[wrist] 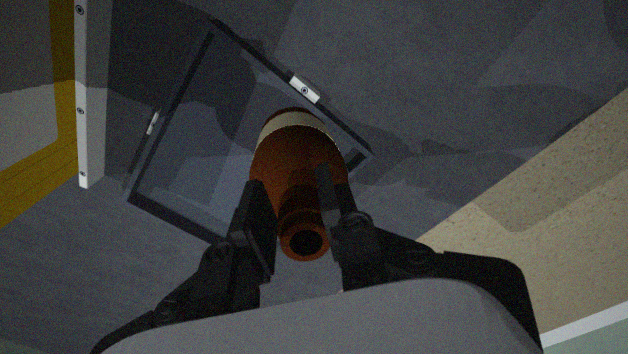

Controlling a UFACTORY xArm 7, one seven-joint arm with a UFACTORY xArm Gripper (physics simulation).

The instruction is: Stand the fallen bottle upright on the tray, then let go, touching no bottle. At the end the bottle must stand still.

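Frame: origin at the arm's base, x ahead, y left, z up, level; centimetres.
Seen in the pictures: gripper, fingertip midpoint: (295, 194).
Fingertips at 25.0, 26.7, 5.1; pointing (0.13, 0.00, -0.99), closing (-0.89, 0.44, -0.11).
Observation:
Offsets run from my fingertips to a thing's middle, as dx, dy, dz. "spot": to the spot under its first point.
The brown bottle {+2.0, +1.8, -5.6} (300, 160) has a pale band near its base. Its open mouth faces the camera and its base points away, over the right part of the tray {spot: +24.1, -0.2, -12.4} (170, 220), which has a dark rim and a bluish inside. My gripper (295, 194) is shut on the bottle's neck, with one dark finger on each side. The bottle looks roughly upright, seen from above at a slant. Its underside is hidden, so whether it touches the tray cannot be told.
A pale upright bar with screws {spot: +20.3, -13.1, -11.5} (81, 140) stands left of the tray, with a yellow frame {spot: +17.1, -15.1, -10.5} (65, 110) beyond it. Small white blocks (305, 90) (152, 123) sit at the tray's edges. The dark grey surface meets a speckled beige floor (560, 200) on the right.

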